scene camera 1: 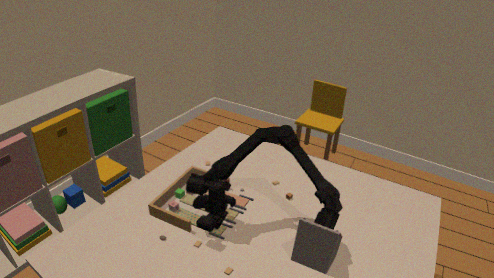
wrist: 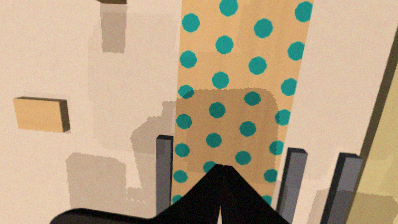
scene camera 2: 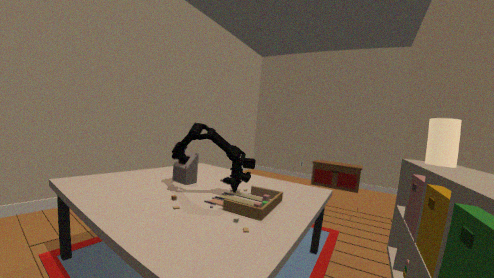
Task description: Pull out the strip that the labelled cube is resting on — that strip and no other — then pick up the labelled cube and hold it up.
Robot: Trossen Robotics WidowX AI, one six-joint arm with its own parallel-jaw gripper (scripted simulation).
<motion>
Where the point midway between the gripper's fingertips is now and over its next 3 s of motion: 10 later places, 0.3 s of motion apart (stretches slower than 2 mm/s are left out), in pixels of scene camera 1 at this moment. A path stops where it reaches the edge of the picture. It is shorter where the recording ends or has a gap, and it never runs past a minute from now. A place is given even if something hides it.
My gripper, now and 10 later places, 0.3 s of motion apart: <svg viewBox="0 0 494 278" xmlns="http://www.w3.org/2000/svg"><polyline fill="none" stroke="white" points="217,228 219,229 222,230 225,231 228,232 231,234 234,235 238,236 241,237 244,238 248,239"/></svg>
</motion>
